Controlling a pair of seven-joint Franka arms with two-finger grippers.
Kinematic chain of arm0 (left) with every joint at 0, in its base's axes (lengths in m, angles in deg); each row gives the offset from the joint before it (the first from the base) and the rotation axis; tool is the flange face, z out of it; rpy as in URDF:
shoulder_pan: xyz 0 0 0.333 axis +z
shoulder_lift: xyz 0 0 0 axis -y
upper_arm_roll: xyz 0 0 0.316 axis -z
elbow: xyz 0.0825 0 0 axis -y
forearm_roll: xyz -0.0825 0 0.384 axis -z
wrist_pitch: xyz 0 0 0 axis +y
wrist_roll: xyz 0.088 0 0 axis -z
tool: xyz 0 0 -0.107 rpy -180 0 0
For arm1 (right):
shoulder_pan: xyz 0 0 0.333 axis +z
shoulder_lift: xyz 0 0 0 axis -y
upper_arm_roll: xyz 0 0 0.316 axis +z
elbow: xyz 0.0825 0 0 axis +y
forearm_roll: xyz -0.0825 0 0.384 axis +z
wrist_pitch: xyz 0 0 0 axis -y
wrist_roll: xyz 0.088 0 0 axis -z
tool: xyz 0 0 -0.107 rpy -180 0 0
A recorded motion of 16 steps. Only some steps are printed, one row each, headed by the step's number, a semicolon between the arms.
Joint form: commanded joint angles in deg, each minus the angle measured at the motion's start. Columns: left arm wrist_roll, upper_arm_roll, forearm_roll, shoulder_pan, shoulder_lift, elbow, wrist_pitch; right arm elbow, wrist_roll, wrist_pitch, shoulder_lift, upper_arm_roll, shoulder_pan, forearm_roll.
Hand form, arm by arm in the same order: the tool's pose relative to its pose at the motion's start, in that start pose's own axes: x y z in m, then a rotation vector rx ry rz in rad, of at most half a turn. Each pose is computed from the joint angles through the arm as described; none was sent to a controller.
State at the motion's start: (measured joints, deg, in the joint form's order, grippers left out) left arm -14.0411 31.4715 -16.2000 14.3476 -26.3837 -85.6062 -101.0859; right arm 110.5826 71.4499 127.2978 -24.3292 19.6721 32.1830 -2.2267
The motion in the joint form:
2: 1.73 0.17 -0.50 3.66 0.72 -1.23 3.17; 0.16 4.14 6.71 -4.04 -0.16 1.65 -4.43
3: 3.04 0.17 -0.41 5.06 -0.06 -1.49 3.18; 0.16 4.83 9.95 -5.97 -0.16 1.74 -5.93
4: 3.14 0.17 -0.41 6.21 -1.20 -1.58 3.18; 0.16 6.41 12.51 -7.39 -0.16 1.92 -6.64
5: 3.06 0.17 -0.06 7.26 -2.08 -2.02 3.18; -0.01 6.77 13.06 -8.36 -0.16 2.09 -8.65
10: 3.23 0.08 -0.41 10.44 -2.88 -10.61 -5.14; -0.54 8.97 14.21 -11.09 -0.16 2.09 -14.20
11: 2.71 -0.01 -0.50 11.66 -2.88 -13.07 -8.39; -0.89 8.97 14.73 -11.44 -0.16 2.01 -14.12
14: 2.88 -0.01 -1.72 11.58 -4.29 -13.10 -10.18; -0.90 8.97 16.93 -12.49 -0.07 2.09 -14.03
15: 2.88 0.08 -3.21 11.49 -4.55 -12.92 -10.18; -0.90 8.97 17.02 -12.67 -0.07 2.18 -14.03
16: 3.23 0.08 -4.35 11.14 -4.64 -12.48 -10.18; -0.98 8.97 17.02 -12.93 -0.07 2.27 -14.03
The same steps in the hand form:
2: -0.0080 -0.0401 0.0091 0.0193 -0.0646 -0.0242; -0.0079 -0.0141 0.0339 0.0336 0.0477 0.0000
3: -0.0064 -0.0554 0.0201 0.0088 -0.0837 -0.0228; -0.0067 -0.0185 0.0487 0.0568 0.0591 -0.0067
4: -0.0041 -0.0682 0.0332 -0.0023 -0.1046 -0.0379; -0.0073 -0.0222 0.0594 0.0789 0.0618 0.0095
5: -0.0038 -0.0784 0.0464 -0.0166 -0.1279 -0.0544; -0.0083 -0.0235 0.0676 0.0719 0.0776 -0.0120
10: -0.0138 -0.0927 0.1122 -0.0381 -0.1421 -0.0633; -0.0070 -0.0247 0.0904 0.0501 0.1166 -0.0437
11: -0.0173 -0.1003 0.1277 -0.0463 -0.1284 -0.0832; -0.0053 -0.0266 0.0906 0.0602 0.1154 -0.0406
14: -0.0127 -0.0993 0.1395 -0.0435 -0.1161 -0.0683; -0.0071 -0.0295 0.0979 0.0844 0.1083 -0.0431
15: -0.0115 -0.0994 0.1405 -0.0226 -0.1124 -0.0550; -0.0080 -0.0296 0.0998 0.0833 0.1066 -0.0446
16: -0.0092 -0.0979 0.1379 -0.0050 -0.1029 -0.0370; -0.0088 -0.0299 0.1021 0.0809 0.1044 -0.0457

